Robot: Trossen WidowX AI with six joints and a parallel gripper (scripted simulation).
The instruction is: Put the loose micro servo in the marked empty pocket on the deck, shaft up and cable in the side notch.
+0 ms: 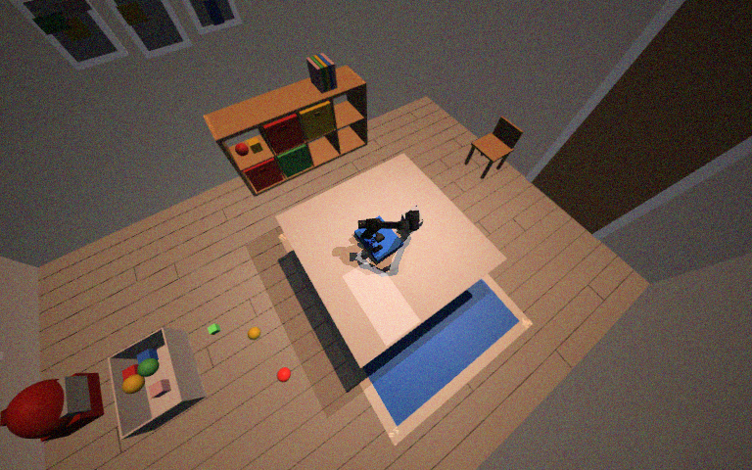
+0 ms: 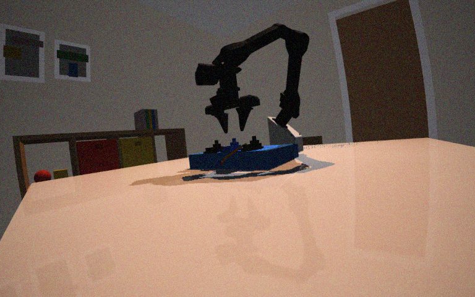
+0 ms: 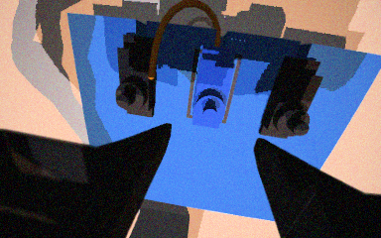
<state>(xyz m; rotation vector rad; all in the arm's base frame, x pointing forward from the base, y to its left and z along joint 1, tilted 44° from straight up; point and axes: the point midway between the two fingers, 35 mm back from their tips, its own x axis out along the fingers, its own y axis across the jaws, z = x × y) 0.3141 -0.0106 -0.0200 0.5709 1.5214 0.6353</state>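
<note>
My gripper tip is 9 cm past the blue robot deck and 8 cm above it.
</note>
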